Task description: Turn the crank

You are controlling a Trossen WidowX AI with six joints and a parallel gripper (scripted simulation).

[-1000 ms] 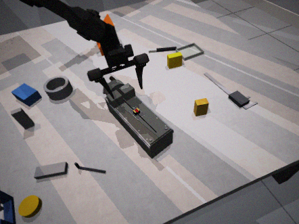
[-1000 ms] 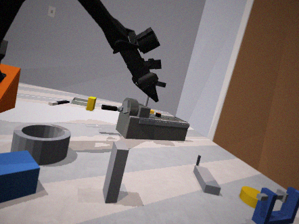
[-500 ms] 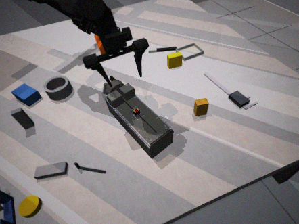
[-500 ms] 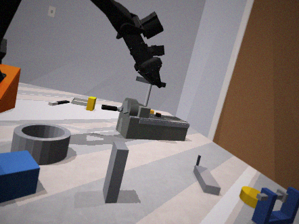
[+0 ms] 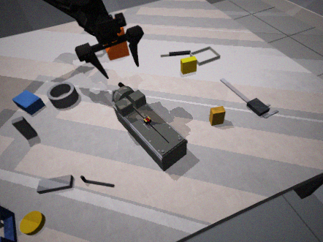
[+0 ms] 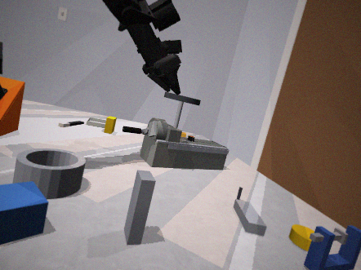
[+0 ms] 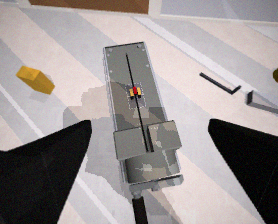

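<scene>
Right now my gripper tip is 130 mm above the dark crank handle, 90 mm past it and 20 mm to the left of it. Round my gripper tip: black hex key 200 mm below, 190 mm ahead, 160 mm to the right; yellow disc 300 mm to the right, 260 mm ahead, 200 mm below; red pointer 120 mm below, 90 mm ahead, 40 mm to the left.
</scene>
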